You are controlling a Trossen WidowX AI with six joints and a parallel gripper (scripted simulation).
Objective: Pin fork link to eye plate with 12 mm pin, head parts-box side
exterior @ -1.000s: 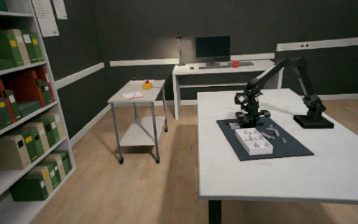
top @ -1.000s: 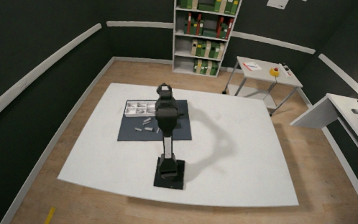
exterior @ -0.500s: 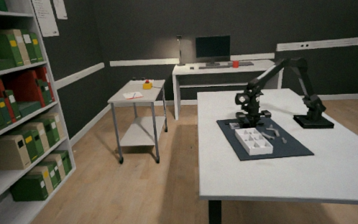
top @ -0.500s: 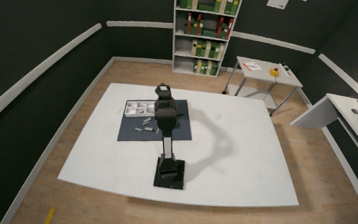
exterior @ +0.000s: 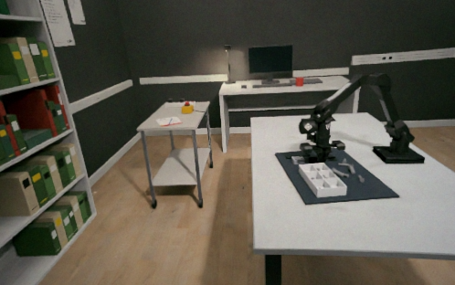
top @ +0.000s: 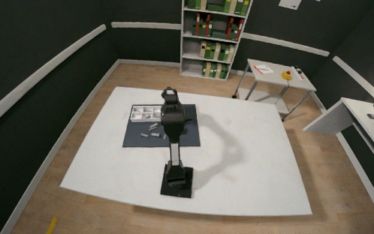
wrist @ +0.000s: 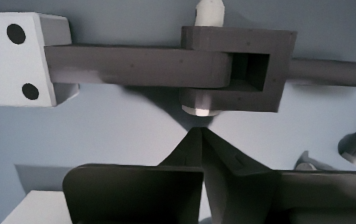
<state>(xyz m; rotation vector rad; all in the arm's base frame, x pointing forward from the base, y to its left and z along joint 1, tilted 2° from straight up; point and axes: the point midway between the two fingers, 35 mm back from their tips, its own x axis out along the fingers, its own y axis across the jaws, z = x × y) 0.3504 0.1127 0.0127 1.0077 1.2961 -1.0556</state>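
My gripper is now 2 cm short of the eye plate, 4 cm to the left of it and 3 cm above it. From my hand the other things lie so: dark blue mat (1 cm behind, 6 cm to the left, 4 cm below); grey block (10 cm ahead, 2 cm to the right, 2 cm below); pin (11 cm behind, 3 cm to the right, 3 cm below).
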